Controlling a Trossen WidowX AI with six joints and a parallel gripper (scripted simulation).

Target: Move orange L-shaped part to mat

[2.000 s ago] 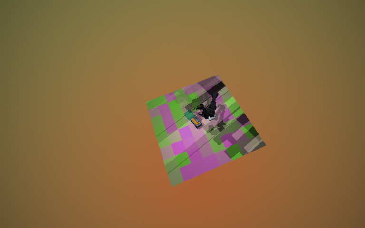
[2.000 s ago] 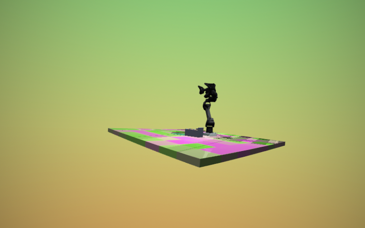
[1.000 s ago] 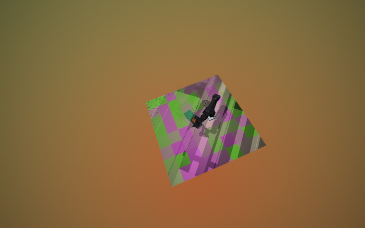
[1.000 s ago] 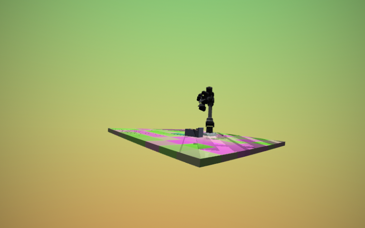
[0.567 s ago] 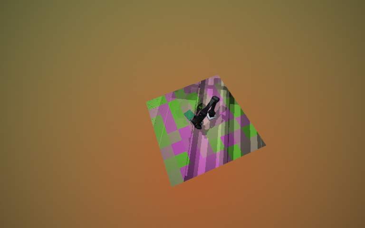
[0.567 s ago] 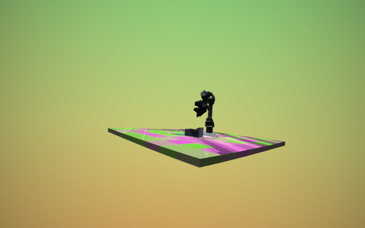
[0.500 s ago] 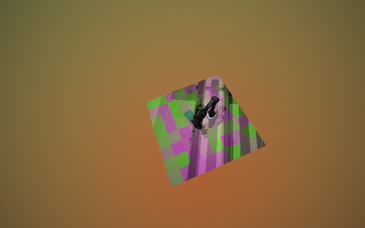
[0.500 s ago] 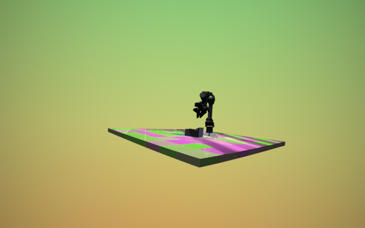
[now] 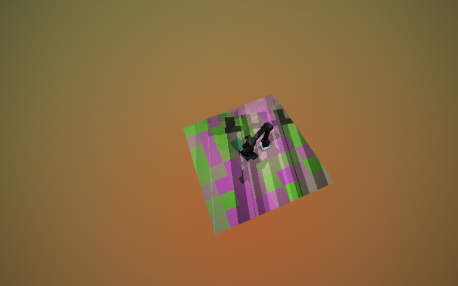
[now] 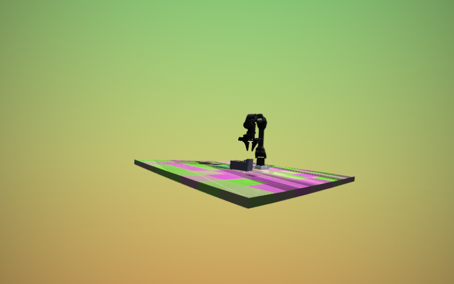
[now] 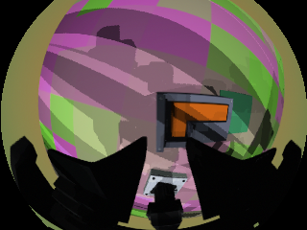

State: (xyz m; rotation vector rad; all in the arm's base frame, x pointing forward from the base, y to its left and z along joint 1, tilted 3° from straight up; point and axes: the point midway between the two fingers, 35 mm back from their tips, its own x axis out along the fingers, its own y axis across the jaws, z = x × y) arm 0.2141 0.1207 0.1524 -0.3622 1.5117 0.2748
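Now: gripper tip 20 mm short of the orange L-shaped part, 50 mm to the left of it and 100 mm above it. Also, from my gripper tip: green mat: 90 mm ahead, 200 mm to the right, 160 mm below.
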